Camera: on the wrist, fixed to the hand. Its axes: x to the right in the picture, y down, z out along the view.
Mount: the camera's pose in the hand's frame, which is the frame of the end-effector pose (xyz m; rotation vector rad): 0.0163 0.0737 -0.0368 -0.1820 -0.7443 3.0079
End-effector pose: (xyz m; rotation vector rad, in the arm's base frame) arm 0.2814 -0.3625 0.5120 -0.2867 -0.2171 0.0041
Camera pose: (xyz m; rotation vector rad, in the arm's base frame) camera 0.3071 -0.3015 0.4603 0.5110 0.3103 -3.0481
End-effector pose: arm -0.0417 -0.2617 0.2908 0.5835 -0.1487 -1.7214
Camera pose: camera 0.0381 -0.2871 0.2841 -0.5992 -0.7681 1.1318
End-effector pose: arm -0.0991 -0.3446 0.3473 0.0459 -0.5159 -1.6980
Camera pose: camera -0.0225 -0.3789 0.3449 -0.9726 -0.2955 1.3024
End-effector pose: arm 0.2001 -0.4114 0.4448 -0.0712 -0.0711 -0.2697
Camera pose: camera 0.2378 -0.3478 0.4050 -0.3622 -0.5659 2.7843
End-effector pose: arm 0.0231 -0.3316 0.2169 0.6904 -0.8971 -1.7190
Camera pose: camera 0.0860 -0.3699 0.2573 -1.2782 -0.8407 0.9051
